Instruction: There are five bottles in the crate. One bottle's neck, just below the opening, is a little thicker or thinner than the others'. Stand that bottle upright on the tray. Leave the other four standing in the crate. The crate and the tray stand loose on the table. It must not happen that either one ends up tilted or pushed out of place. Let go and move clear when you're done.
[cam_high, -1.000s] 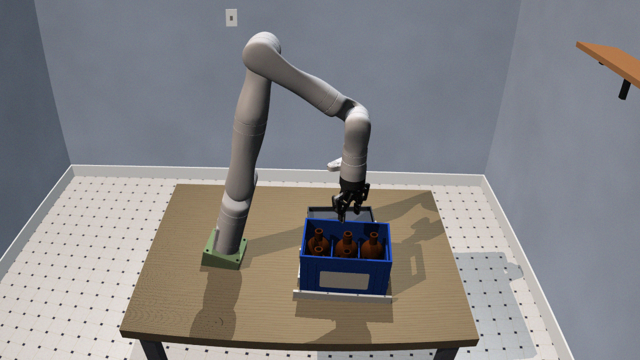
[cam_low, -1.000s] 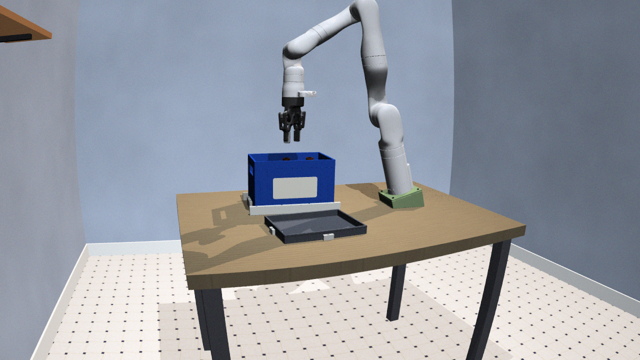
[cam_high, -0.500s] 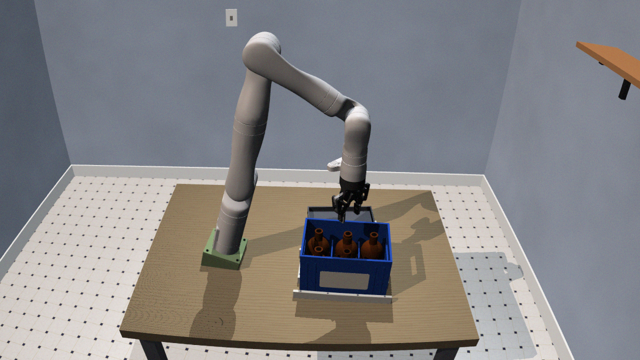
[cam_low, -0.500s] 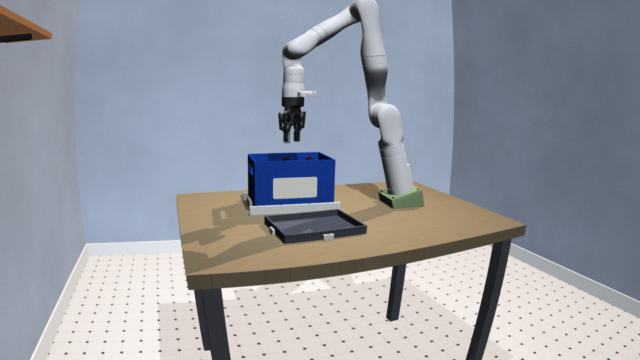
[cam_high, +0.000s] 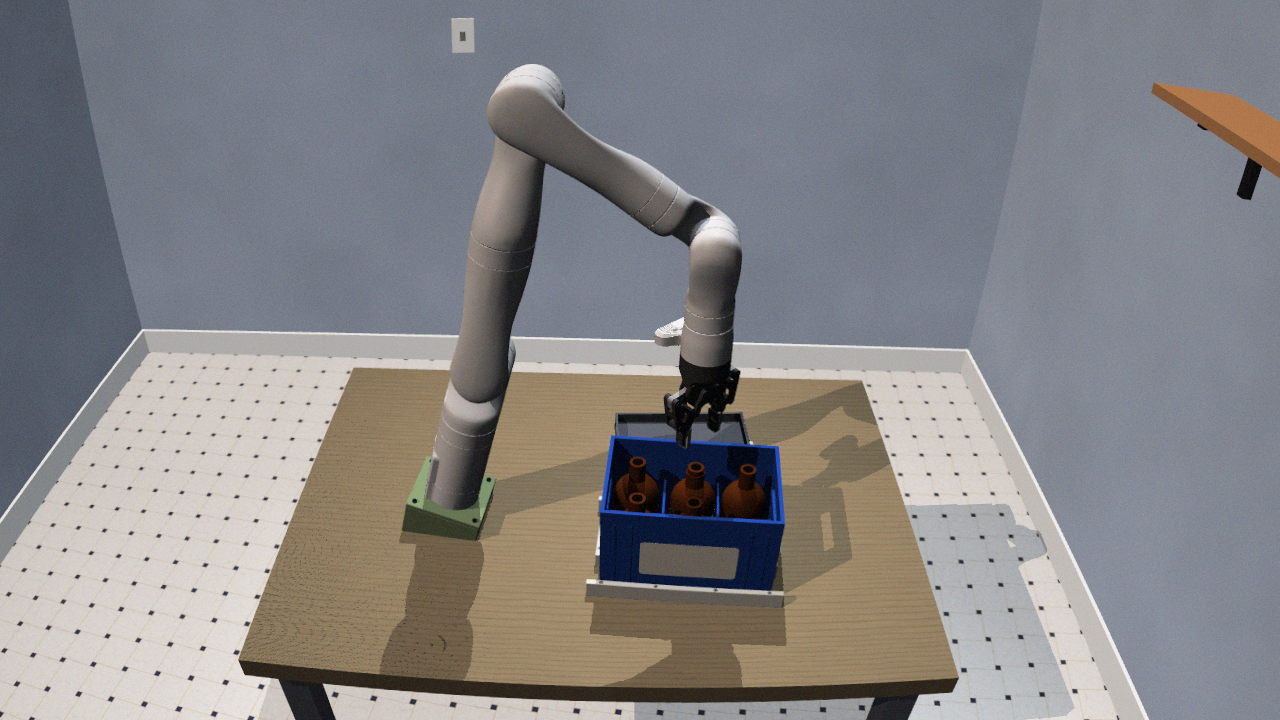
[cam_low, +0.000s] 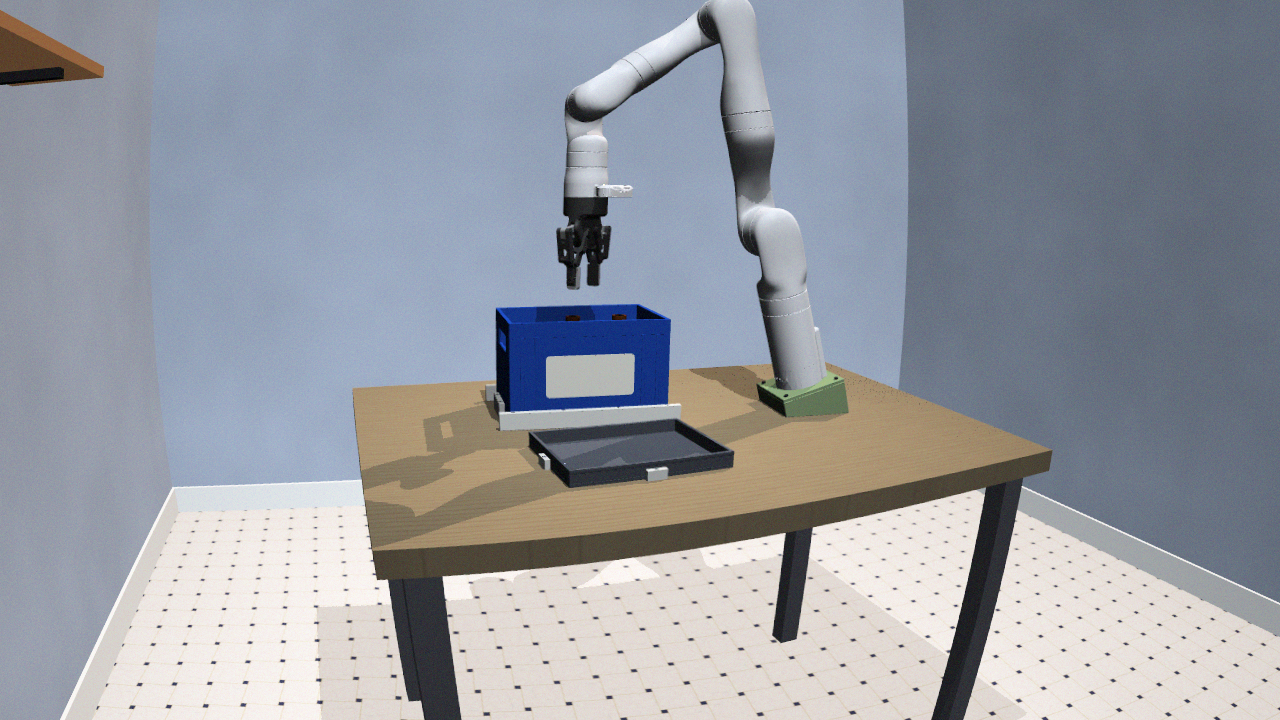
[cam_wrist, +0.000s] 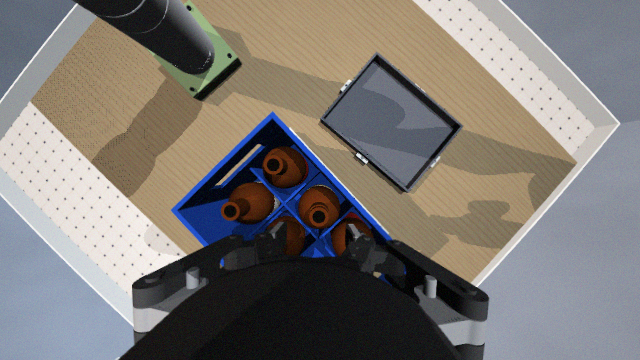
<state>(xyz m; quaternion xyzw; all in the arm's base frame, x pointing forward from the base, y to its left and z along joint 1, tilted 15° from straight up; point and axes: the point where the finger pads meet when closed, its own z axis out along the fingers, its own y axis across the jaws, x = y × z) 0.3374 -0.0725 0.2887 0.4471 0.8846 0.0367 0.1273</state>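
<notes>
Now: hand 10 mm past the blue crate, 40 mm to the left of it and 160 mm above it. Also, from my hand: dark grey tray 20 mm ahead, 230 mm to the left, 230 mm below.
</notes>
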